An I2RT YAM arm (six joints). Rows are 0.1 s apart.
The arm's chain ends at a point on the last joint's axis. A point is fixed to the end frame.
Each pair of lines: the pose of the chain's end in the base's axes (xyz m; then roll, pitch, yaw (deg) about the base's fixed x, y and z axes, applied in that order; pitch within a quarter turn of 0, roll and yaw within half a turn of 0), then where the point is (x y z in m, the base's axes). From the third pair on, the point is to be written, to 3 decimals.
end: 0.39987, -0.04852, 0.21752, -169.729, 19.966, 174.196
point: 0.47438 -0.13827 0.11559
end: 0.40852, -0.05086, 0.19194, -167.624, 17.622, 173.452
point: 0.47621 -0.14546 0.08964
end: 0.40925, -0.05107, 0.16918, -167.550, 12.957, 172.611
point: 0.467 -0.146 0.061
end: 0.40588, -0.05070, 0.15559, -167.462, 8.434, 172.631
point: 0.455 -0.144 0.042
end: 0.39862, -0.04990, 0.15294, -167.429, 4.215, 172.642
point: 0.439 -0.143 0.036
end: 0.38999, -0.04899, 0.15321, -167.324, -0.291, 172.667
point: 0.421 -0.141 0.032
